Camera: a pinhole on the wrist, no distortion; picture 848 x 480 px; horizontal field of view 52.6 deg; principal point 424.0 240.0 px. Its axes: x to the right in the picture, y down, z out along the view. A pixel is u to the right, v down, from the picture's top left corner.
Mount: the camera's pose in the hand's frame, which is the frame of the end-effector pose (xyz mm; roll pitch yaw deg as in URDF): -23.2 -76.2 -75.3 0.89 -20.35 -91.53
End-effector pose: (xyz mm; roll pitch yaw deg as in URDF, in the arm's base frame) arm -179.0 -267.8 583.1 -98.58 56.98 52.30
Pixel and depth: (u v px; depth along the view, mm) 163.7 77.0 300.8
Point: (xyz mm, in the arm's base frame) -400.0 -300.3 573.9
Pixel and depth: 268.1 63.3 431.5
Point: -532.9 -276.0 572.7
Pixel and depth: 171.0 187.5 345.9
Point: -431.3 -283.7 527.1
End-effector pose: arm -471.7 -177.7 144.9 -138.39 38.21 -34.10
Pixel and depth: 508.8 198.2 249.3
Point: -488.6 -21.4 76.5
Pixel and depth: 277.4 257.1 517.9
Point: -626.6 63.0 -167.0
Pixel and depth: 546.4 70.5 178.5
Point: -483.7 -55.5 142.6
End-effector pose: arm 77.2 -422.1 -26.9 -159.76 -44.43 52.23
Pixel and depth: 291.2 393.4 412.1
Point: 247.8 -230.3 -217.5
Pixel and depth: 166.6 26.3 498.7
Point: 270.4 -349.6 -415.7
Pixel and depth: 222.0 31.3 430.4
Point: 210.8 -346.8 -354.0
